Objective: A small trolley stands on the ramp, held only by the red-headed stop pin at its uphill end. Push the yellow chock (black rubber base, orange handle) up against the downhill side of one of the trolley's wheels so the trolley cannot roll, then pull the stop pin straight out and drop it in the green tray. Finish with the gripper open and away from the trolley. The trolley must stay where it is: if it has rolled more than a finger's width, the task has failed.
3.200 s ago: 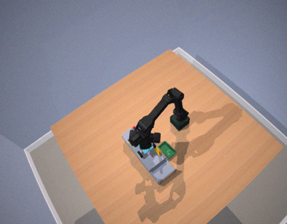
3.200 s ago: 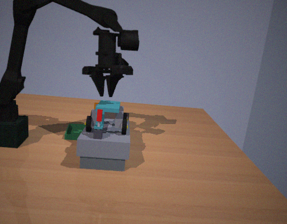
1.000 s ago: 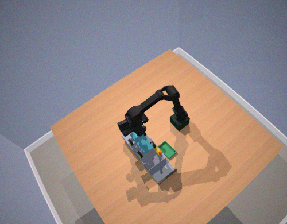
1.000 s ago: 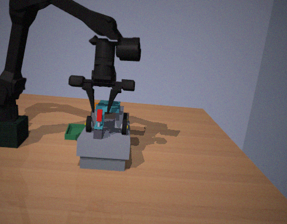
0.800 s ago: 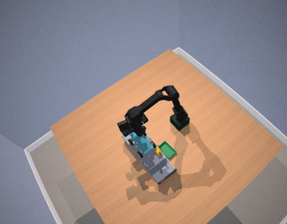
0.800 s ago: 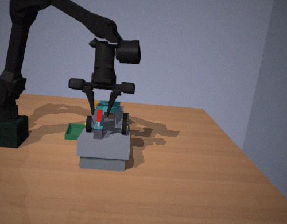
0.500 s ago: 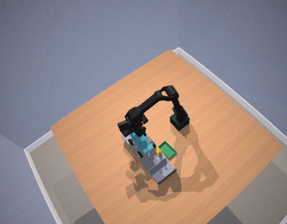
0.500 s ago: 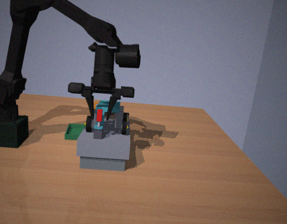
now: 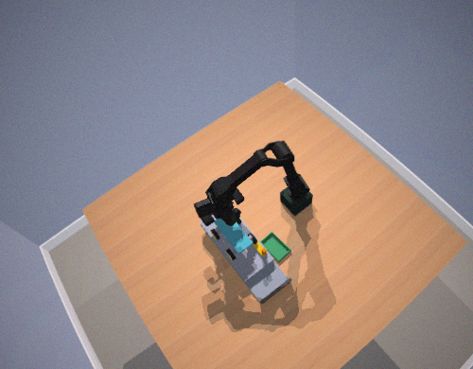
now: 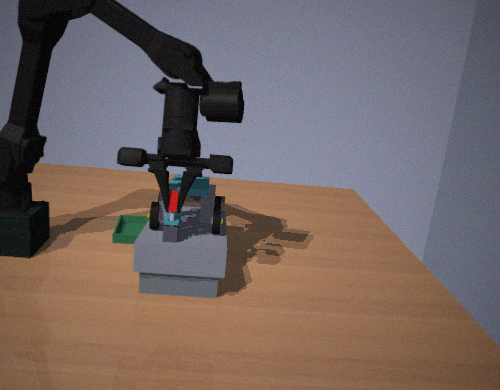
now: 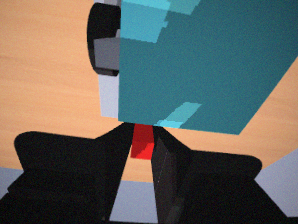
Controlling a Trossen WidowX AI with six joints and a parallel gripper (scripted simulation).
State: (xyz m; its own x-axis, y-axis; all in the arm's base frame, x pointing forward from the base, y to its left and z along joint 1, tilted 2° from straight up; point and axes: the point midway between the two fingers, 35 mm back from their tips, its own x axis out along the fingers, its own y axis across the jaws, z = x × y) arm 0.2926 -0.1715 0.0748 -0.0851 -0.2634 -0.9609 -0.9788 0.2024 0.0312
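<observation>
Now: the yellow chock 1 cm ahead of my gripper tip, 22 cm to the left of it and 5 cm below it. The rest, counted from my gripper tip: red-headed stop pin right at my gripper tip; trolley 4 cm ahead, 10 cm to the left, 2 cm below; grey ramp 4 cm ahead, 11 cm to the left, 8 cm below.
</observation>
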